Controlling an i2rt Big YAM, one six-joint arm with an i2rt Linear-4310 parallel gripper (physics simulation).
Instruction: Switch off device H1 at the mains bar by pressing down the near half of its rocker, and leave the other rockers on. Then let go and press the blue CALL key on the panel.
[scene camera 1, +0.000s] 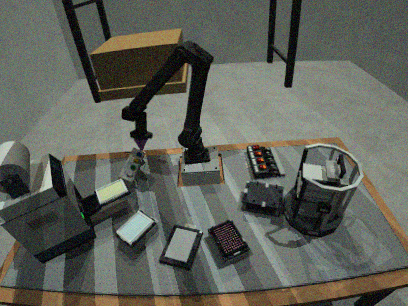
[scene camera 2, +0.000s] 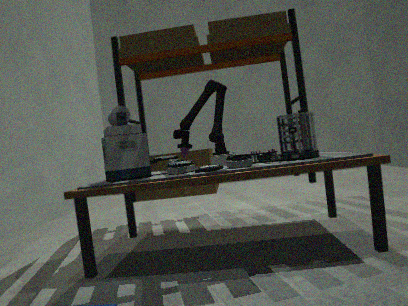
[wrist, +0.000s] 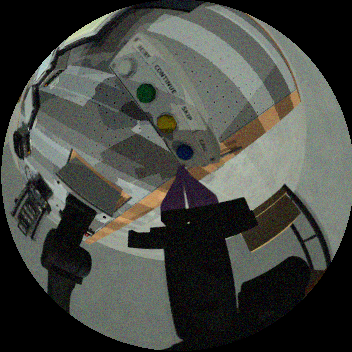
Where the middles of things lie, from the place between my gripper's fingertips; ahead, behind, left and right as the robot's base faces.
Labels:
My hand is 440 mm short of the round caged device (scene camera 1: 319, 210), 740 mm to the right of it and 60 mm below it.

